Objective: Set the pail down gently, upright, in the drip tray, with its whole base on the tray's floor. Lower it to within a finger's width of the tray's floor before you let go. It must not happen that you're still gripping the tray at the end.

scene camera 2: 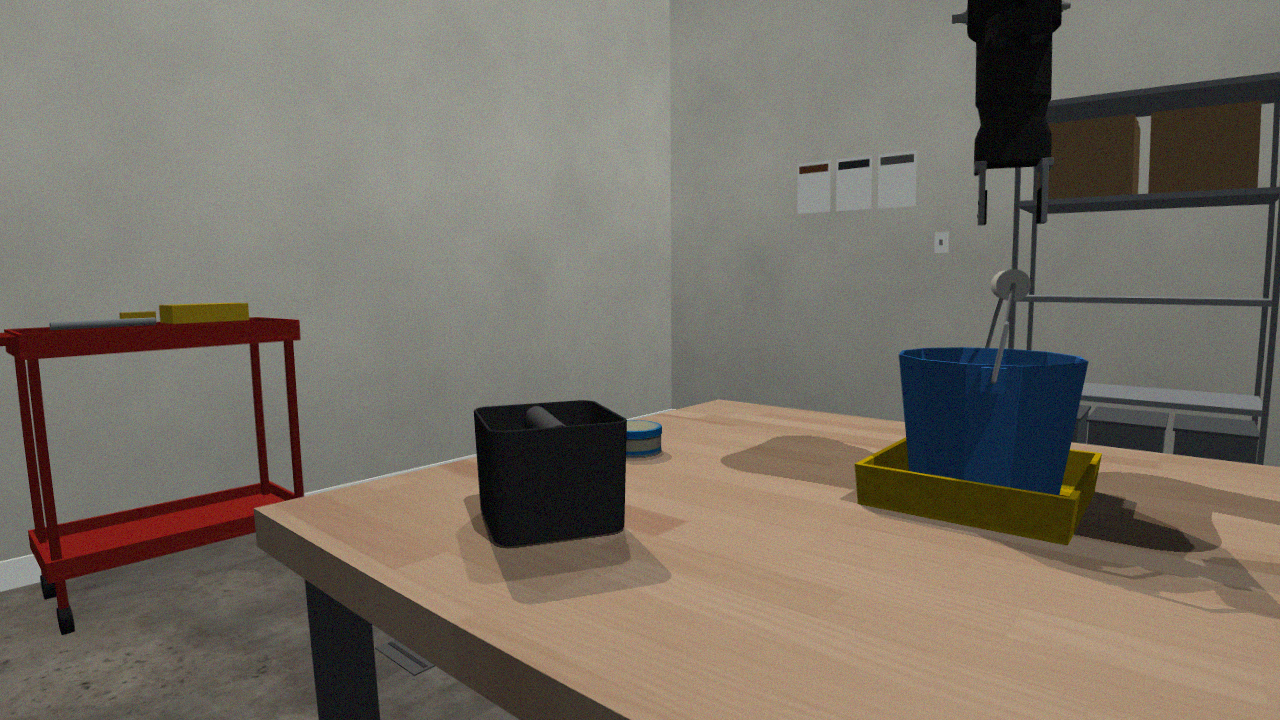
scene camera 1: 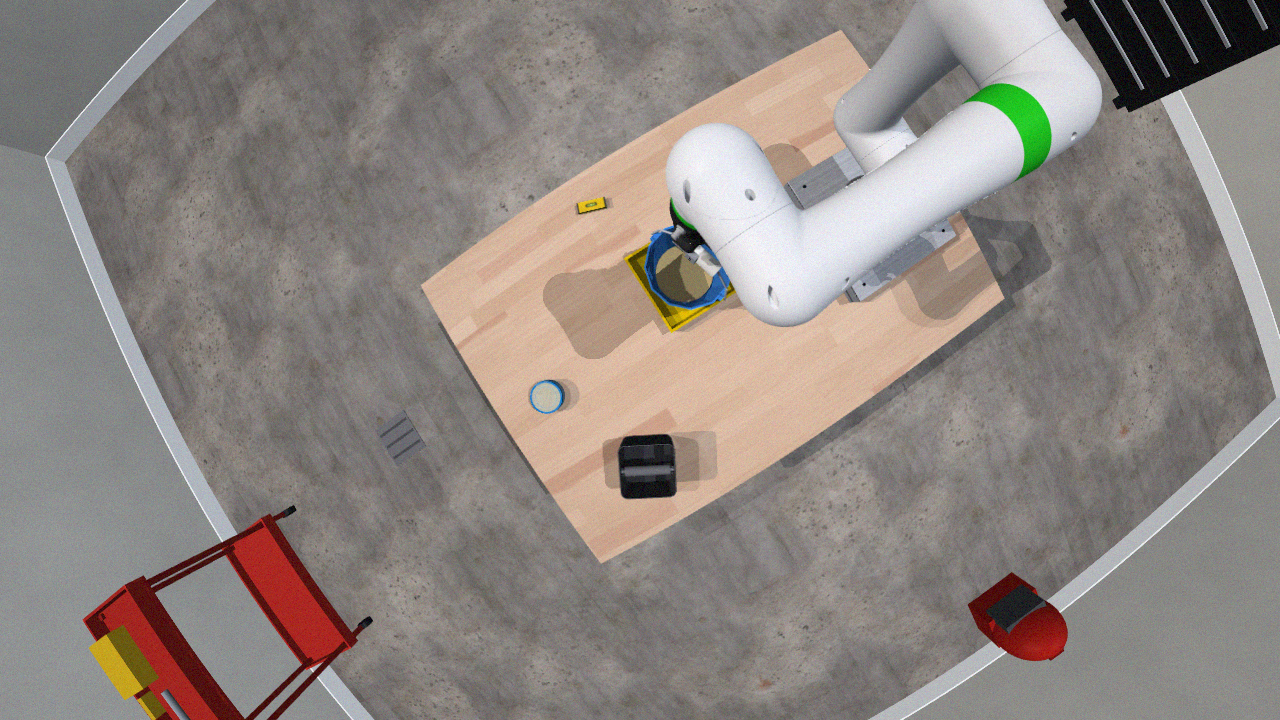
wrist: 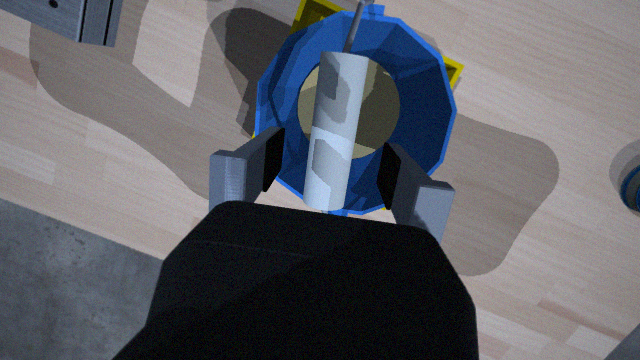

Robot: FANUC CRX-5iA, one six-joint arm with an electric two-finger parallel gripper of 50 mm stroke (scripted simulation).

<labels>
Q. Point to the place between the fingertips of my gripper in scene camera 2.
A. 1011,223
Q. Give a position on a black box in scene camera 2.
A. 561,474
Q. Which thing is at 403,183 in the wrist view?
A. My gripper.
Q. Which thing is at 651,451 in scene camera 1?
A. A black box.
</labels>
